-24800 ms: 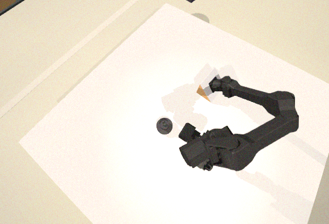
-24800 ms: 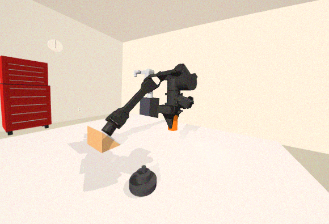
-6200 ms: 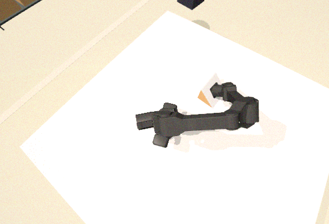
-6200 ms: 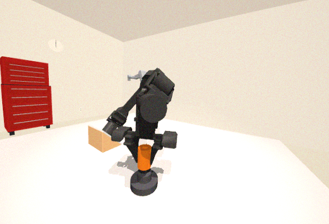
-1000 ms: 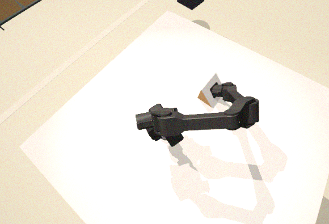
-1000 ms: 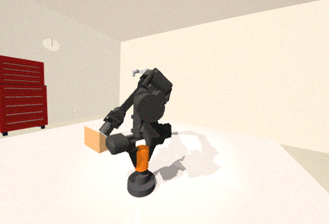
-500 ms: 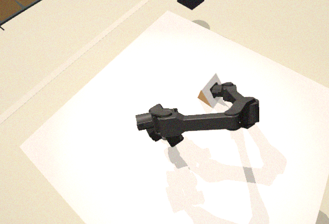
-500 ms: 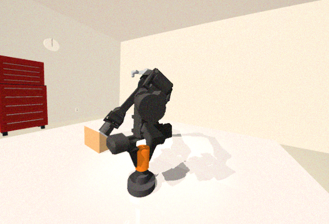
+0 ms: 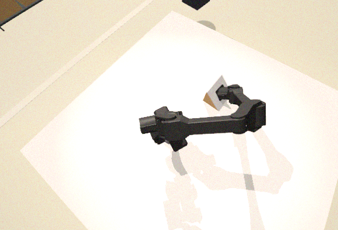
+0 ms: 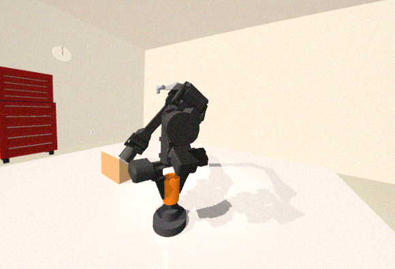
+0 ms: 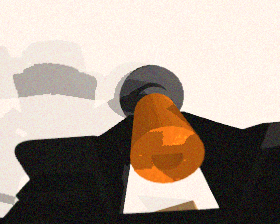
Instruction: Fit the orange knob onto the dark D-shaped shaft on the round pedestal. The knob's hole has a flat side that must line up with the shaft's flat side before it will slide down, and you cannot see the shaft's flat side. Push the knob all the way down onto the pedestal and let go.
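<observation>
The orange knob is 20 mm above my gripper tip. Also, from my gripper tip: round pedestal (40 mm below).
</observation>
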